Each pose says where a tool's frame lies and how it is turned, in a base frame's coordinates. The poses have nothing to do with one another.
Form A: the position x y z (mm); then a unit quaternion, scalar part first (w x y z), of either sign.
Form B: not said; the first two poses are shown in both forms.
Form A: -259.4 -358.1 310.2 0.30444 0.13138 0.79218 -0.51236
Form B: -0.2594 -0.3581 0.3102 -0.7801 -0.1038 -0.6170 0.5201 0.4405 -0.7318
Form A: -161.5 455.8 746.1 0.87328 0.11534 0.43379 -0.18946
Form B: -0.1615 0.4558 0.7461 0.5519 -0.2308 -0.8014 0.4310 0.9016 0.0371
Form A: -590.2 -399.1 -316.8 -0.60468 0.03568 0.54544 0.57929
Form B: -0.5902 -0.3991 -0.3168 -0.2662 -0.6617 0.7010 0.7395 0.3263 0.5888
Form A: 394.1 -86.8 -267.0 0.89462 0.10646 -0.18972 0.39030
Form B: 0.3941 -0.0868 -0.2670 0.6233 0.6579 0.4226 -0.7387 0.6727 0.0424
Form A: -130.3 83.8 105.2 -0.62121 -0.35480 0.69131 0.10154
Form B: -0.1303 0.0838 0.1052 0.0236 -0.6167 0.7868 -0.3644 0.7276 0.5812
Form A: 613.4 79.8 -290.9 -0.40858 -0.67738 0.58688 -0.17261
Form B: 0.6134 0.0798 -0.2909 0.2516 -0.6540 0.7134 -0.9361 0.0227 0.3509
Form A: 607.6 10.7 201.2 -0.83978 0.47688 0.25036 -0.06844
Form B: 0.6076 0.0107 0.2012 0.8653 0.3537 0.3552 0.1238 0.5358 -0.8352
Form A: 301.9 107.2 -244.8 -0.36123 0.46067 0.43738 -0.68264
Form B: 0.3019 0.1072 -0.2448 -0.3146 0.8962 -0.3130 -0.0902 -0.3564 -0.9300
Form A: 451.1 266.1 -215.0 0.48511 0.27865 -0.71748 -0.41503
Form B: 0.4511 0.2661 -0.2150 -0.3740 -0.8025 0.4648 0.0028 0.5002 0.8659
